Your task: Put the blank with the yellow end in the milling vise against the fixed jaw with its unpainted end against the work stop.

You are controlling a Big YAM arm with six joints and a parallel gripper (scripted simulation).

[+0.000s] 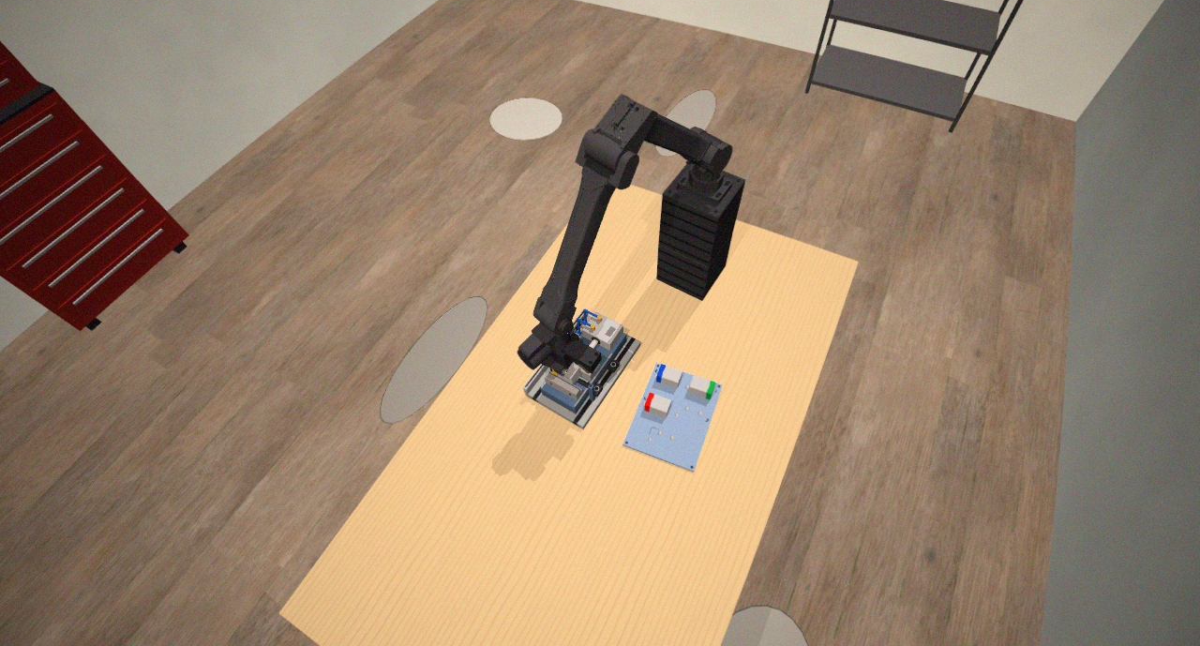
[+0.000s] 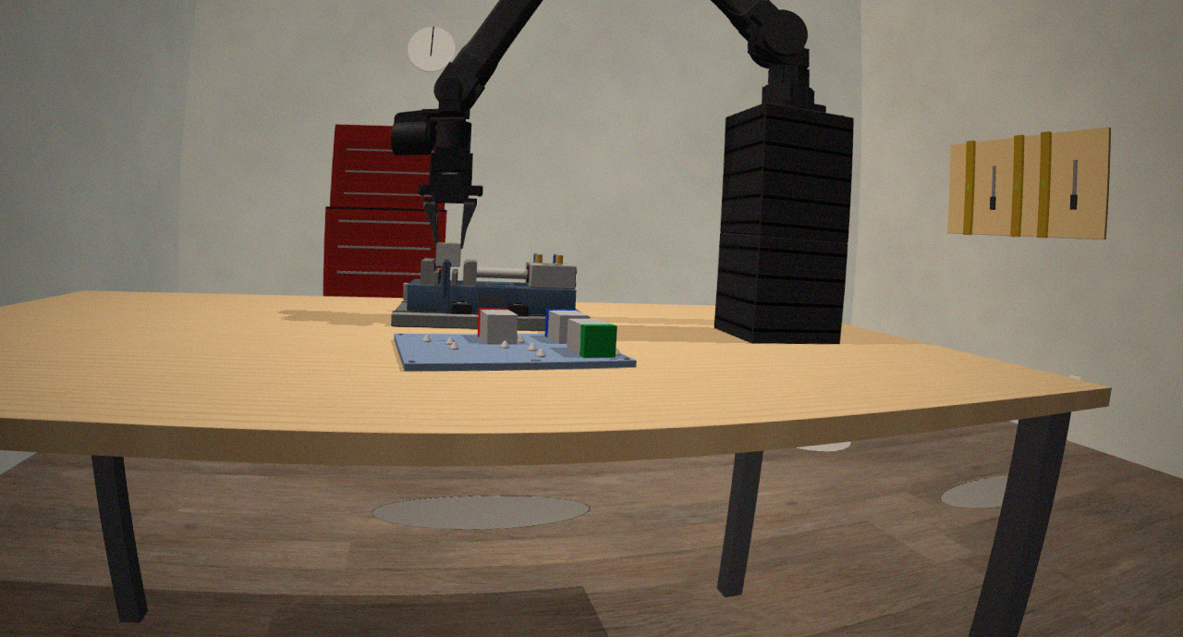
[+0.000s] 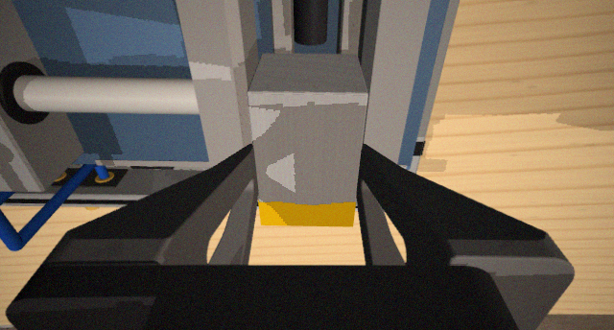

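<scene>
Now: the fixed jaw 3 cm ahead of my hand, 1 cm to the left of it and 4 cm below it. Round my hand: work stop rod 5 cm to the left, 3 cm below; then moving jaw 4 cm behind, 1 cm to the left, 4 cm below; then yellow-ended blank 2 cm below.
</scene>
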